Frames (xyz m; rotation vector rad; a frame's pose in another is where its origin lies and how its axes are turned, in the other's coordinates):
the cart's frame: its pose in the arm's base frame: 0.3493 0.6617 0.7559 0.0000 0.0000 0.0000
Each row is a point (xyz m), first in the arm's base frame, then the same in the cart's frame.
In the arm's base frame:
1: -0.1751 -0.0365 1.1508
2: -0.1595 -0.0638 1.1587
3: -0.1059 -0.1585 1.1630
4: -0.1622 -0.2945 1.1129
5: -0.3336 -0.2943 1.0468
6: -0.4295 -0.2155 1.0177
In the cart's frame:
1: -0.5244 -0.6982 0.3949
2: -0.5088 -0.7255 0.4028
3: -0.4552 -0.8202 0.4071
4: -0.5115 -0.9562 0.3570
5: -0.6829 -0.9560 0.2909
6: -0.7788 -0.8772 0.2618

